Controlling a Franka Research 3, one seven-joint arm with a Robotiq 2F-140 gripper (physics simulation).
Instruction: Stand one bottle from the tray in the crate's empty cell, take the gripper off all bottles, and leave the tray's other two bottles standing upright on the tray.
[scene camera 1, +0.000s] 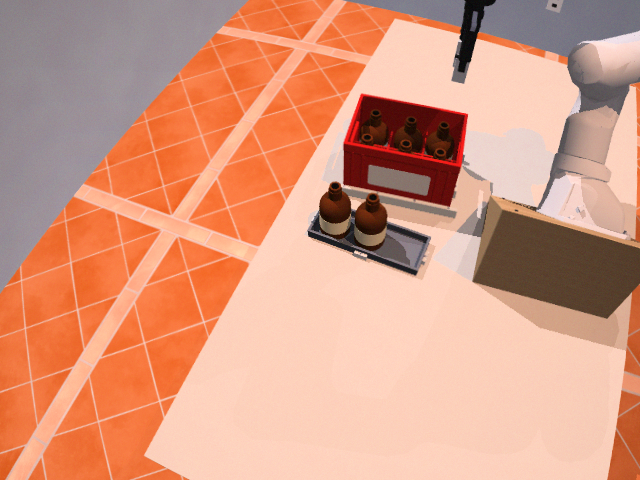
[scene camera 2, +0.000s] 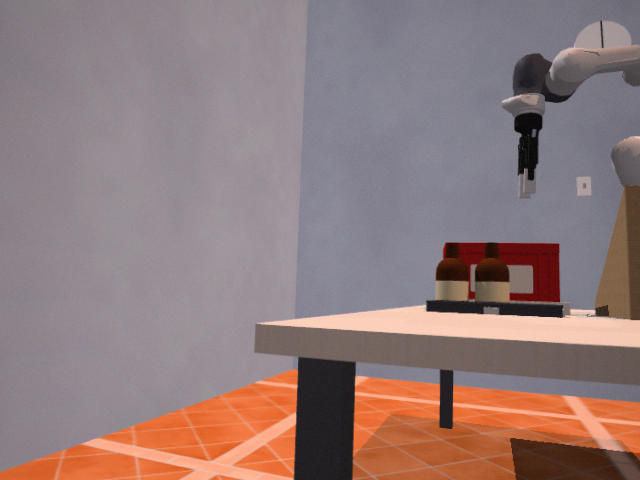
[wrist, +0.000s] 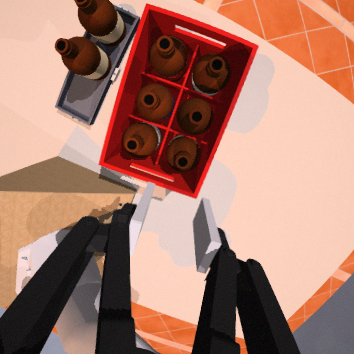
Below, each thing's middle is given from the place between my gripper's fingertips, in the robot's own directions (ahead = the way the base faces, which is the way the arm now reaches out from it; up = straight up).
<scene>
Now: hand 24 cm above the brown bottle (wrist: 182, 154) and 1 cm short of it.
</scene>
